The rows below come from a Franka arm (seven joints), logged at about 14 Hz.
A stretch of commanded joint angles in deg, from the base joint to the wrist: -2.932 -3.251 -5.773 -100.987 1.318 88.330 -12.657; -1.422 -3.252 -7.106 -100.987 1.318 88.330 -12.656; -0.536 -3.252 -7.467 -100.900 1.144 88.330 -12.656; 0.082 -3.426 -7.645 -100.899 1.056 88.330 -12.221; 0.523 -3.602 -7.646 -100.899 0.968 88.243 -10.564; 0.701 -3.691 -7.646 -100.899 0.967 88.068 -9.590; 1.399 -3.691 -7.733 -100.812 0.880 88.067 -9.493; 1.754 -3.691 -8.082 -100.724 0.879 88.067 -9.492; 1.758 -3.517 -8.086 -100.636 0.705 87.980 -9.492; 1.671 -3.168 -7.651 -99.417 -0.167 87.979 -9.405; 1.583 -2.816 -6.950 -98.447 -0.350 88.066 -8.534; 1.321 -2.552 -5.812 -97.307 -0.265 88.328 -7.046; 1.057 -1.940 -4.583 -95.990 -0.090 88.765 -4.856; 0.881 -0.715 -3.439 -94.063 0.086 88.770 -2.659; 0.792 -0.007 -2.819 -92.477 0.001 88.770 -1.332
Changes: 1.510 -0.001 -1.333 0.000 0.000 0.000 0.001; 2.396 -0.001 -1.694 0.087 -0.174 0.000 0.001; 3.014 -0.175 -1.872 0.088 -0.262 0.000 0.436; 3.455 -0.351 -1.873 0.088 -0.350 -0.087 2.093; 3.633 -0.440 -1.873 0.088 -0.351 -0.262 3.067; 4.331 -0.440 -1.960 0.175 -0.438 -0.263 3.164; 4.686 -0.440 -2.309 0.263 -0.439 -0.263 3.165; 4.690 -0.266 -2.313 0.351 -0.613 -0.350 3.165; 4.603 0.083 -1.878 1.570 -1.485 -0.351 3.252; 4.515 0.435 -1.177 2.540 -1.668 -0.264 4.123; 4.253 0.699 -0.039 3.680 -1.583 -0.002 5.611; 3.989 1.311 1.190 4.997 -1.408 0.435 7.801; 3.813 2.536 2.334 6.924 -1.232 0.440 9.998; 3.724 3.244 2.954 8.510 -1.317 0.440 11.325
